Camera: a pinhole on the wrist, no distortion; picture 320 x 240 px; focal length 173.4 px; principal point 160.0 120.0 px. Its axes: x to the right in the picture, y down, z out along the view. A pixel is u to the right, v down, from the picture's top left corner.
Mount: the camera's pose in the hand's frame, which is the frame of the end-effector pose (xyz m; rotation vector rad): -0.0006 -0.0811 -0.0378 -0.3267 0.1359 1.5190
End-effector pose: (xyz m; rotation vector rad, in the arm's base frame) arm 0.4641 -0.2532 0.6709 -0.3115 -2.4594 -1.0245
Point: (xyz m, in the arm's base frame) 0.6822 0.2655 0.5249
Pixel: 246 180
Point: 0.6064 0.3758 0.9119
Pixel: outside the picture
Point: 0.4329 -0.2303 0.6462
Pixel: 243 74
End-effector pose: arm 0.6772 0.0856 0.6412 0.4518 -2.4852 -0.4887
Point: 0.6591 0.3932 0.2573
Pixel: 175 204
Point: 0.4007 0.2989 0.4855
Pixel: 219 79
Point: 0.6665 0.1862 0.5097
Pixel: 206 181
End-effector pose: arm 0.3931 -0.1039 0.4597 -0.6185 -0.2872 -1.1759
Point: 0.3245 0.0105 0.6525
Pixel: 98 106
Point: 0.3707 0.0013 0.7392
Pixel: 109 65
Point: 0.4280 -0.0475 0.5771
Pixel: 198 73
